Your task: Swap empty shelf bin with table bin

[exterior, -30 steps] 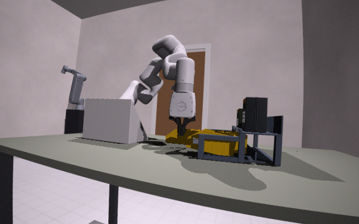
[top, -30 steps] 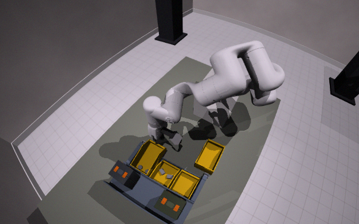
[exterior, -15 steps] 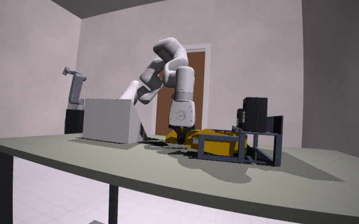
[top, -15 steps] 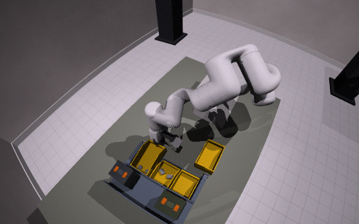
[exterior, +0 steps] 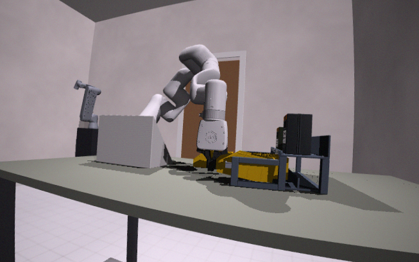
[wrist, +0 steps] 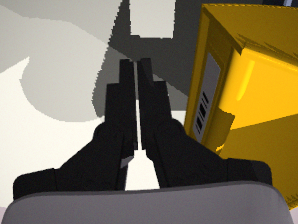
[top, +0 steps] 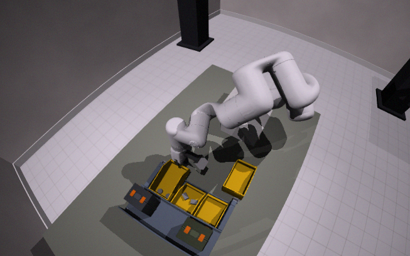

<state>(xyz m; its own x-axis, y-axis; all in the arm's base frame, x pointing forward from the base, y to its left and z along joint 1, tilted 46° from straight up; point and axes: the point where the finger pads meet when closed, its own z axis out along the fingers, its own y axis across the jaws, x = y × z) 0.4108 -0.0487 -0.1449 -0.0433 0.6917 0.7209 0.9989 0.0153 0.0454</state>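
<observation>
Right now my hand is 120 mm to the right of the shelf's front bar, 80 mm short of it and 30 mm above it. Round my hand: black box: 270 mm ahead, 120 mm above, 10 mm to the left.
</observation>
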